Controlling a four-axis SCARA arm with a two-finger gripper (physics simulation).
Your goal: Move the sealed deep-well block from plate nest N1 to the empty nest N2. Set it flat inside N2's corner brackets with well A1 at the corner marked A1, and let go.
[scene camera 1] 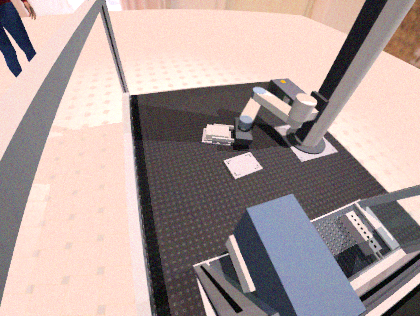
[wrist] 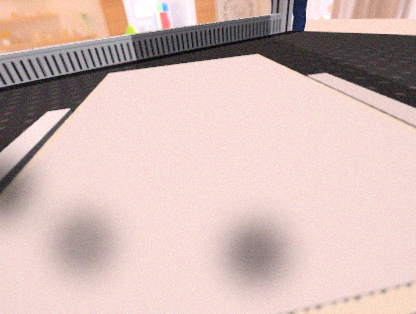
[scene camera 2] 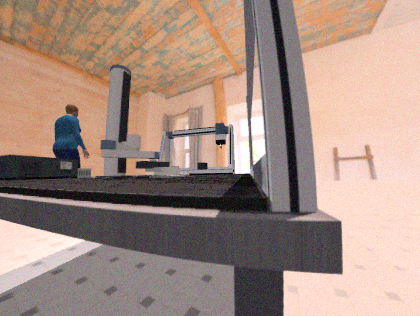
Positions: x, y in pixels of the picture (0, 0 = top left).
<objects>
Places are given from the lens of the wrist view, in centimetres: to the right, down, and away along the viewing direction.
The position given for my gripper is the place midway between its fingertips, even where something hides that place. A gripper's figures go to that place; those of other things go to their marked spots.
my gripper (wrist: 196, 113): 0, -2, 10
sealed deep-well block (wrist: 238, 178): 0, 0, 4
</objects>
